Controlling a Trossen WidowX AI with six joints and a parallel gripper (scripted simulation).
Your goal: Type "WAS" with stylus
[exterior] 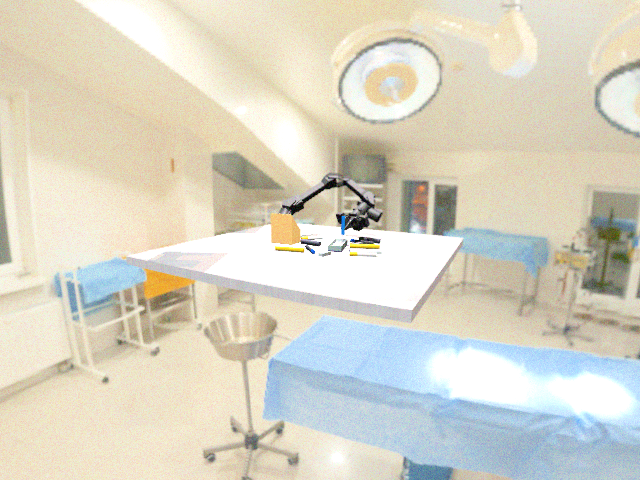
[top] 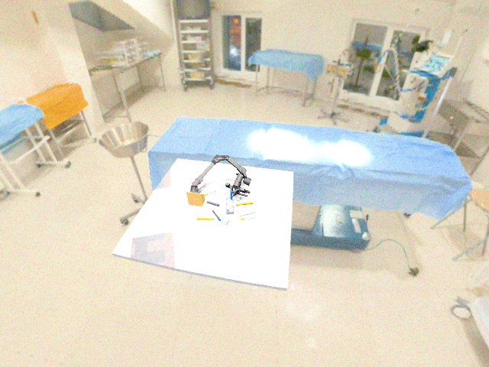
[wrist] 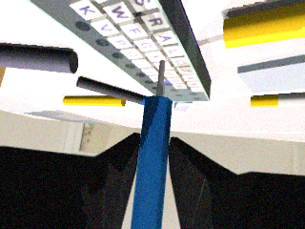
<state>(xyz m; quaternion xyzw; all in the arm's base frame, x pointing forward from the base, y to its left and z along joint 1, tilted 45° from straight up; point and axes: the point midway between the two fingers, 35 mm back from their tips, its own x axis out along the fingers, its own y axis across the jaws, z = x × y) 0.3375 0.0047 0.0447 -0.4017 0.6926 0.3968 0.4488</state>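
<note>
Right now the E key is 7 cm to the right of my gripper tip, 7 cm below it and 3 cm behind it. Also, from my gripper tip: stylus: 1 cm below; stylus tip: 5 cm below.
</note>
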